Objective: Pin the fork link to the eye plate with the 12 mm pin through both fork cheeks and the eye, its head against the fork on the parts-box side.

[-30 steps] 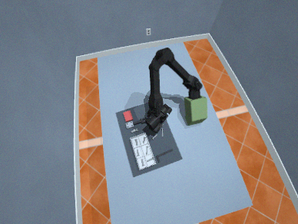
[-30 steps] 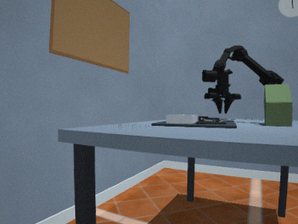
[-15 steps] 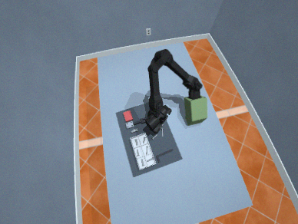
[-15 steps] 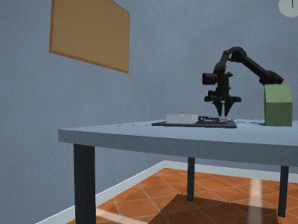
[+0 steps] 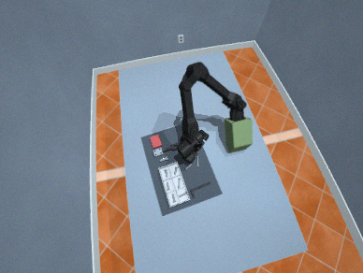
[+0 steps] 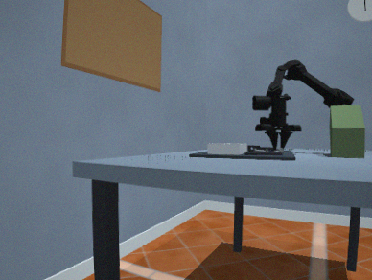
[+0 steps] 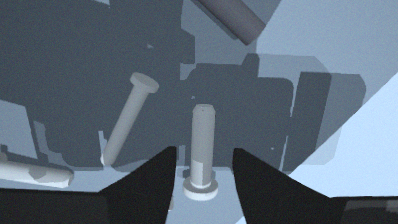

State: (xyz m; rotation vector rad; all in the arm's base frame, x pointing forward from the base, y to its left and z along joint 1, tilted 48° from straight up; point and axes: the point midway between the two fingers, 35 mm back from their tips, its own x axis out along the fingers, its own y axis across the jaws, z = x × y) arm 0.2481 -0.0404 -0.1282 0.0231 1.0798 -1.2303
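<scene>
My hand is 4 cm short of the thin headed pin, 2 cm to the right of it and 4 cm above it. Also, from my hand: thick headed pin: 19 cm ahead, 4 cm below; then dark mat: 11 cm ahead, 4 cm to the left, 5 cm below; then eye plate: 13 cm ahead, 5 cm to the right, 3 cm below.
</scene>
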